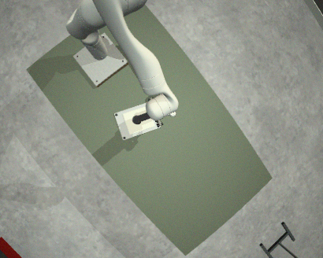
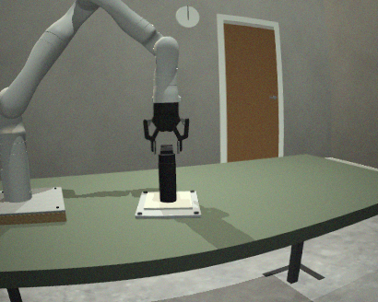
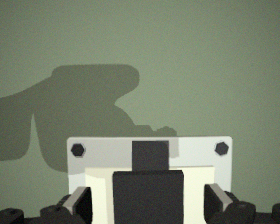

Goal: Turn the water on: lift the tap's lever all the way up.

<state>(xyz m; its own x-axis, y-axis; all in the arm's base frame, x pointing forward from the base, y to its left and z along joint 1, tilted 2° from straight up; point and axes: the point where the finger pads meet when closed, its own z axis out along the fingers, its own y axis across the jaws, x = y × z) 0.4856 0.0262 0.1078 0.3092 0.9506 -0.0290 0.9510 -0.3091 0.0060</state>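
My gripper is now 40 mm to the left of the lever, 10 mm below it and 10 mm past it. Round my hand: tap 60 mm to the right, 50 mm below, 20 mm behind.
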